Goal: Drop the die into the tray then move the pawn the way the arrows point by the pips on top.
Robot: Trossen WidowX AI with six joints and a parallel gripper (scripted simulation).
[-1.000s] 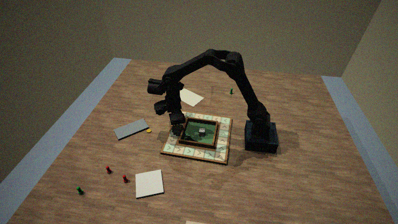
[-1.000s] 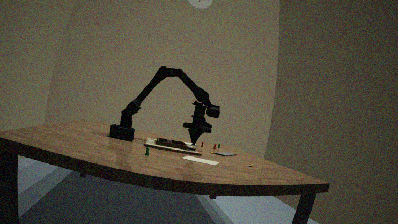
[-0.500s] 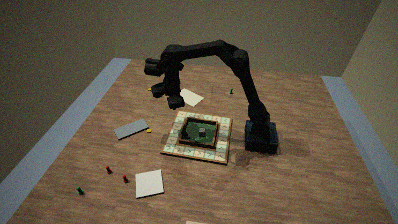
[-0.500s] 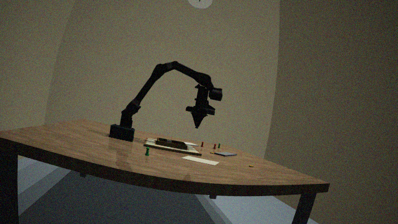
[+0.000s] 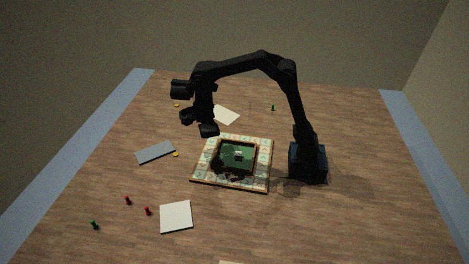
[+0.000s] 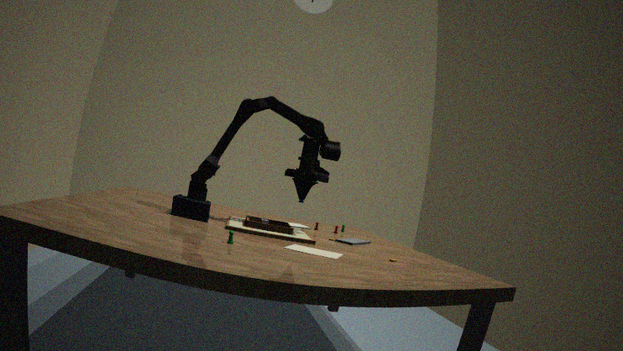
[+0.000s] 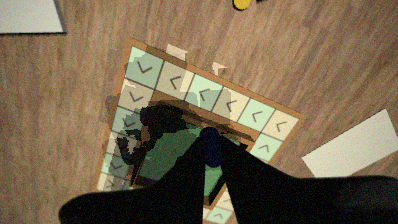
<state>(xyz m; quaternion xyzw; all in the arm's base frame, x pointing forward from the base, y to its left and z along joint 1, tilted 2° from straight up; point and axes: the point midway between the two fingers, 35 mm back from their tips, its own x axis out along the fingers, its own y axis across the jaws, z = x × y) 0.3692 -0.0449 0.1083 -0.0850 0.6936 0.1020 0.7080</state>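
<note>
The green dice tray is 120 mm below my gripper tip and 100 mm behind it. From my gripper tip the other things lie so: grey card: 220 mm ahead, 120 mm below, 30 mm to the right; then white die: 120 mm behind, 100 mm below, 10 mm to the left; then blue pawn: 10 mm above.
</note>
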